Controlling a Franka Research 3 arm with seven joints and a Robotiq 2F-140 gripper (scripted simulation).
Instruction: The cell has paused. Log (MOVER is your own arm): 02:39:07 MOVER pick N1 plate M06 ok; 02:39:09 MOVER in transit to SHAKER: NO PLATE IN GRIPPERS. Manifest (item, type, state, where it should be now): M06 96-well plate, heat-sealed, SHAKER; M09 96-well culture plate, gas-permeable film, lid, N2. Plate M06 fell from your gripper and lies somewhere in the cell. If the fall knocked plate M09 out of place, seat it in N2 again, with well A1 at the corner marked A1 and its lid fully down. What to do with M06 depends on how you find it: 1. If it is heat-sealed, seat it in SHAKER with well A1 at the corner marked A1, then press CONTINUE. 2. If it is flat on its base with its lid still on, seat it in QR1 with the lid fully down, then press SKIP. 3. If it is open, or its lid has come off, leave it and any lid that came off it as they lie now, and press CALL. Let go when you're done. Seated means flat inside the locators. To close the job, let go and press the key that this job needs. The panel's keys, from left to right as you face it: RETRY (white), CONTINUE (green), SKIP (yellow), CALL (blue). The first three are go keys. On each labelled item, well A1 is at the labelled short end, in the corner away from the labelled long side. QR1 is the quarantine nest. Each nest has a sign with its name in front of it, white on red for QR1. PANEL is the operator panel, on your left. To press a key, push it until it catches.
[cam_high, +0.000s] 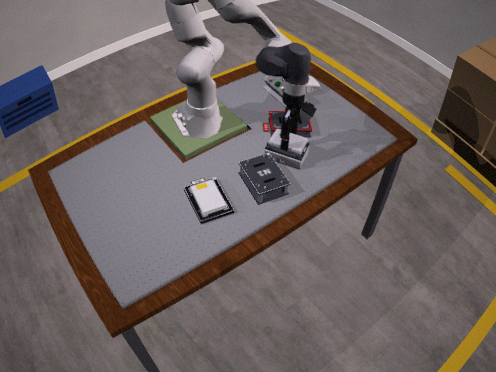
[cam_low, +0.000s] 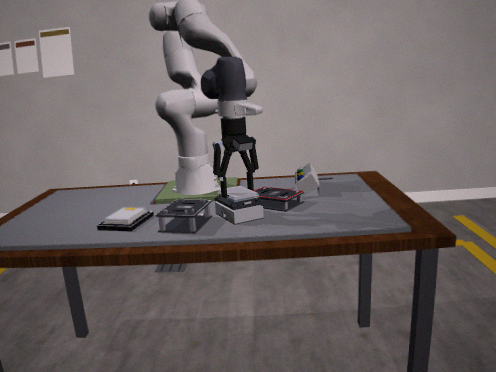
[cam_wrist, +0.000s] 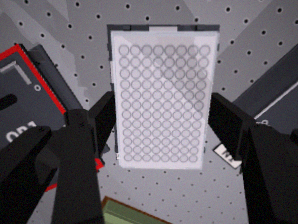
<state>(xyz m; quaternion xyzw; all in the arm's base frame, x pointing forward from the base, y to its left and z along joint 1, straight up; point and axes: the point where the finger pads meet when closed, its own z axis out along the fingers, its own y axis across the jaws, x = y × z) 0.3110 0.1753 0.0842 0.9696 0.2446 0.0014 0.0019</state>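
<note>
Now: the green continue key 32 cm behind my hand, 22 cm to the left of it and 3 cm below it. The rest, counted from my hand: blue call key: 22 cm to the left, 22 cm behind, 3 cm below; then heat-sealed plate: 2 cm below; then dark nest N1: 16 cm to the right, 6 cm ahead, 4 cm below.
</note>
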